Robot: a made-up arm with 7 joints. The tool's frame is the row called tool.
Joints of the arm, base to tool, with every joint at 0 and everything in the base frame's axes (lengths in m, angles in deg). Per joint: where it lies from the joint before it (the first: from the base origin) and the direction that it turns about. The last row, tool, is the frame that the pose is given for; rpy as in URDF.
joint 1: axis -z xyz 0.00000 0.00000 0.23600
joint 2: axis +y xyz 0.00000 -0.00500 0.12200
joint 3: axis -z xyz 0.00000 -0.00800 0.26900
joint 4: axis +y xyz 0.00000 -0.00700 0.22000
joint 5: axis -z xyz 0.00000 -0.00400 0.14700
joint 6: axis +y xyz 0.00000 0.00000 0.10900
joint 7: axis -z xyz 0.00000 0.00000 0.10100
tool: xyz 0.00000 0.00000 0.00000 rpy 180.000 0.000 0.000
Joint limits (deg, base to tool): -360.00..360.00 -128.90..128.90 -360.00..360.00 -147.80..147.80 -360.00..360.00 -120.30..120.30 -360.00..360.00
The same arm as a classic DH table. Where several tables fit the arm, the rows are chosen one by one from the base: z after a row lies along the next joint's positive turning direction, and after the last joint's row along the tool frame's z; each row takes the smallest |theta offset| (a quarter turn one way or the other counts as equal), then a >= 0, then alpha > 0; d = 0 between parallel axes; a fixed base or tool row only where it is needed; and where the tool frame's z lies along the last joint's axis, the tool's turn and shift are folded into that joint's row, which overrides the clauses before.
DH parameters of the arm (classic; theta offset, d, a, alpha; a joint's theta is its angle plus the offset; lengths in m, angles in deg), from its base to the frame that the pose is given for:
base (fixed): 0.00 0.0000 0.0000 180.00
joint 1: 0.00 -0.3580 0.0000 90.00
joint 2: 0.00 -0.0130 0.0000 -90.00
joint 3: 0.00 -0.4890 0.0000 90.00
joint 4: 0.00 -0.0110 0.0000 -90.00
joint 5: 0.00 -0.2560 0.0000 90.00
joint 6: 0.00 0.0000 0.0000 -90.00
joint 7: 0.00 -0.1010 0.0000 0.00
Joint limits (deg, base to tool): -360.00..360.00 -128.90..128.90 -360.00..360.00 -147.80..147.80 -360.00..360.00 -120.30..120.30 -360.00..360.00

